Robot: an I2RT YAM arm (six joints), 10 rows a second.
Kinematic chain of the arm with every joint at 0, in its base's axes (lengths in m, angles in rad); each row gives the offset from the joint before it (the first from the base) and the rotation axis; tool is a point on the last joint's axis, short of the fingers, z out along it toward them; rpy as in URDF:
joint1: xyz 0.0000 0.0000 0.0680 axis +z
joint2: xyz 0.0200 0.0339 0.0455 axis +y
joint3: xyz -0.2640 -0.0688 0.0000 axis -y
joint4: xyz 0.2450 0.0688 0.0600 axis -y
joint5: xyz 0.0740 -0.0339 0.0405 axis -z
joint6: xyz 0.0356 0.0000 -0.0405 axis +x
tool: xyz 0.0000 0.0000 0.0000 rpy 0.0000 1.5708 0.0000
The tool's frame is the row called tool.
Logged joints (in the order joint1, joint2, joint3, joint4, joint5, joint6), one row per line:
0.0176, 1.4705, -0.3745, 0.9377, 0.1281, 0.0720
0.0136, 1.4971, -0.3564, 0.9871, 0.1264, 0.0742
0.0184, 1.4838, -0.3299, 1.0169, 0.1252, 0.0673
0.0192, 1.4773, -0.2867, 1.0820, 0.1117, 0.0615
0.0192, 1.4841, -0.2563, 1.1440, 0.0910, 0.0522
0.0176, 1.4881, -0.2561, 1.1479, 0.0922, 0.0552
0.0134, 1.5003, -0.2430, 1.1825, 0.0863, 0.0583
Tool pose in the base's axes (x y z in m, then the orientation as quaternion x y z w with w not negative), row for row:
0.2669, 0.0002, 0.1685, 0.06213, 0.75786, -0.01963, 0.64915
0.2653, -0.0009, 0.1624, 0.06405, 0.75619, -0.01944, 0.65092
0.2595, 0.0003, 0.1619, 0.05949, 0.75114, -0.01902, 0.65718
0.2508, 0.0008, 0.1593, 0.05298, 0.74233, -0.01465, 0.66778
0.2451, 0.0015, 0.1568, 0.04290, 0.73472, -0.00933, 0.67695
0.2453, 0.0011, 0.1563, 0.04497, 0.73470, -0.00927, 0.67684
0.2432, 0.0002, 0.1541, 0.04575, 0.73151, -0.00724, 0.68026
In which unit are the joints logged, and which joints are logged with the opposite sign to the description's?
The joints are logged in radians. Opposite sign: joint3.
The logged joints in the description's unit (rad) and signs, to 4 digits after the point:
0.0176, 1.4705, 0.3745, 0.9377, 0.1281, 0.0720
0.0136, 1.4971, 0.3564, 0.9871, 0.1264, 0.0742
0.0184, 1.4838, 0.3299, 1.0169, 0.1252, 0.0673
0.0192, 1.4773, 0.2867, 1.0820, 0.1117, 0.0615
0.0192, 1.4841, 0.2563, 1.1440, 0.0910, 0.0522
0.0176, 1.4881, 0.2561, 1.1479, 0.0922, 0.0552
0.0134, 1.5003, 0.2430, 1.1825, 0.0863, 0.0583

